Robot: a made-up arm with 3 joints.
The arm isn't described. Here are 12 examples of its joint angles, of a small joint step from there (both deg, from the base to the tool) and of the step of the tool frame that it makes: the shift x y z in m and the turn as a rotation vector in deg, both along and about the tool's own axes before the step.
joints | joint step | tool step
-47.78 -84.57 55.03 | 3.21 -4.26 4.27 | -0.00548 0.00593 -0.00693 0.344 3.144 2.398
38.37 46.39 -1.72 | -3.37 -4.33 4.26 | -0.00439 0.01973 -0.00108 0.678 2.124 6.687
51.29 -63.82 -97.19 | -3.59 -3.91 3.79 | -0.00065 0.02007 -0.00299 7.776 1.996 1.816
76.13 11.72 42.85 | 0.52 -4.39 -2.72 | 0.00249 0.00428 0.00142 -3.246 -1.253 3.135
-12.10 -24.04 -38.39 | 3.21 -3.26 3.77 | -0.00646 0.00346 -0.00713 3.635 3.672 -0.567
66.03 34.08 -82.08 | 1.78 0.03 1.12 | -0.00543 -0.00256 -0.00570 -0.417 2.619 -0.447
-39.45 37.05 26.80 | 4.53 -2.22 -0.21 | -0.00072 -0.00309 -0.00663 1.601 2.469 -0.970
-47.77 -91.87 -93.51 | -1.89 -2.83 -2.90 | 0.00508 0.00939 0.00577 3.323 -3.304 0.822
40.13 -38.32 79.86 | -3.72 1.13 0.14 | -0.00016 -0.00313 0.00027 -1.971 0.146 -2.229
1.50 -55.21 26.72 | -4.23 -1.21 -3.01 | 0.00346 0.00293 0.00222 -5.161 -0.951 2.595
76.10 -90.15 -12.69 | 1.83 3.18 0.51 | -0.00144 -0.01189 0.00135 -0.006 -0.486 -4.597
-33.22 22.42 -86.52 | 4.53 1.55 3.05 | -0.01581 -0.01082 -0.01422 -2.396 7.215 -1.700
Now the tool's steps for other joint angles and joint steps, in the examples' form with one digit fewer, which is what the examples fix.
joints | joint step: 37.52 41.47 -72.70 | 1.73 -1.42 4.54
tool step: -0.0087 0.0027 -0.0104 2.07 5.34 -0.15
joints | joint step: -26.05 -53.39 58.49 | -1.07 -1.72 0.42
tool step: -0.0011 0.0005 -0.0024 -2.22 1.32 0.56
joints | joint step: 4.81 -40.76 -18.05 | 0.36 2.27 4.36
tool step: -0.0065 -0.0054 -0.0073 1.10 4.17 -2.70
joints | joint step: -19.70 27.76 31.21 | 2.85 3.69 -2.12
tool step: 0.0023 -0.0110 0.0017 3.01 -1.49 -4.69
